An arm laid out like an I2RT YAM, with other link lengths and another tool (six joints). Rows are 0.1 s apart.
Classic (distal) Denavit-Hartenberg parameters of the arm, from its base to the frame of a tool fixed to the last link. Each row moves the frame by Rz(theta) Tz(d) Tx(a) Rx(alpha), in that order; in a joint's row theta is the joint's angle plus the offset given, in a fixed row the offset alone. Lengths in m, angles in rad.
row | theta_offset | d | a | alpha
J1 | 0 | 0.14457 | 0.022 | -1.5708
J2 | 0 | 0 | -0.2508 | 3.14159
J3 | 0.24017 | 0 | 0.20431 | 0
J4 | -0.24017 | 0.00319 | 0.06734 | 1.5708
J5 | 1.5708 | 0.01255 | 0 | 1.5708
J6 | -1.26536 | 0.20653 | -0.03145 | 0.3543
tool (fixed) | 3.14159 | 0.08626 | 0 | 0
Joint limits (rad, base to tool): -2.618..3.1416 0..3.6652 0..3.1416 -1.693..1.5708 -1.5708..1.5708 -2.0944..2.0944
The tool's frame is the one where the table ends.
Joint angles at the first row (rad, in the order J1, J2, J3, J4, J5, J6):
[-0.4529 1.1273 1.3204 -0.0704 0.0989 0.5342]
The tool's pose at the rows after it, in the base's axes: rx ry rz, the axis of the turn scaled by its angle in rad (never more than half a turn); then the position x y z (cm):
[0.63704 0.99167 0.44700 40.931 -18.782 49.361]
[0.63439 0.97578 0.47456 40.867 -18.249 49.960]
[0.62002 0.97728 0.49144 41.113 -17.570 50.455]
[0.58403 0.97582 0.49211 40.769 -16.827 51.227]
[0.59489 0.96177 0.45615 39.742 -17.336 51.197]
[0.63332 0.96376 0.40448 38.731 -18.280 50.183]
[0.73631 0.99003 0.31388 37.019 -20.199 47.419]
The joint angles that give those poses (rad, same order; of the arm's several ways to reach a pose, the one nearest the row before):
[-0.4518 1.1049 1.3015 -0.0614 0.1052 0.5691]
[-0.4489 1.0992 1.3052 -0.0597 0.0939 0.5915]
[-0.4389 1.1030 1.3192 -0.0625 0.0845 0.5921]
[-0.4372 1.0854 1.3112 -0.0471 0.0691 0.5735]
[-0.4271 1.0546 1.2891 -0.0494 0.1152 0.5604]
[-0.4067 1.0278 1.2718 -0.0809 0.1894 0.5446]
[-0.3682 1.0033 1.2779 -0.1937 0.3297 0.5386]

